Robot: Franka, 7 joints.
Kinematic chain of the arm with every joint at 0, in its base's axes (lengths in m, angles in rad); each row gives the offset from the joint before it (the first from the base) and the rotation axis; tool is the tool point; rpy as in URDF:
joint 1: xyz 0 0 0.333 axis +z
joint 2: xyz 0 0 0 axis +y
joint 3: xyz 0 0 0.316 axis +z
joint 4: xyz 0.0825 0 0 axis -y
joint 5: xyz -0.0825 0 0.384 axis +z
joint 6: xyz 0 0 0 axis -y
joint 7: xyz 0.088 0 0 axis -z
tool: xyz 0 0 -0.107 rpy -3.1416 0 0
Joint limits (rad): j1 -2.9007..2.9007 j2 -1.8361..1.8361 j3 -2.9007..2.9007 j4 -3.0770..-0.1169 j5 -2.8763..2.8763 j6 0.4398..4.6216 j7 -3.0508..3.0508
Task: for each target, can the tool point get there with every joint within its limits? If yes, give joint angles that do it. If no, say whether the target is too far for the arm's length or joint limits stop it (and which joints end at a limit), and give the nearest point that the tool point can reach.
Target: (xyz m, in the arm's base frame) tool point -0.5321 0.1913 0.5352
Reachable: yes | joints -2.1605 0.4534 -1.4043 -2.1740 0.4434 3.7278 2.1248
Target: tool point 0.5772 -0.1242 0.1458
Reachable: yes | joints 1.7247 -1.4225 -1.8863 -2.0137 1.1920 2.7255 -0.7196
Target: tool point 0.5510 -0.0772 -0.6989
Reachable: no: too far | nearest point 0.4382 -0.0614 -0.3364 | short by 0.380 m
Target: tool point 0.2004 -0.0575 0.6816
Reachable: yes | joints 1.3614 -1.4653 -0.8859 -2.5800 1.7727 0.8697 0.6955
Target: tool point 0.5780 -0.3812 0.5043
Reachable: yes | joints 0.0443 0.6546 -1.0477 -1.2648 0.9827 1.5320 1.7894
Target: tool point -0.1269 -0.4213 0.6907
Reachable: yes | joints -0.2720 0.5175 -1.6809 -1.8692 1.4344 4.1888 -1.1264
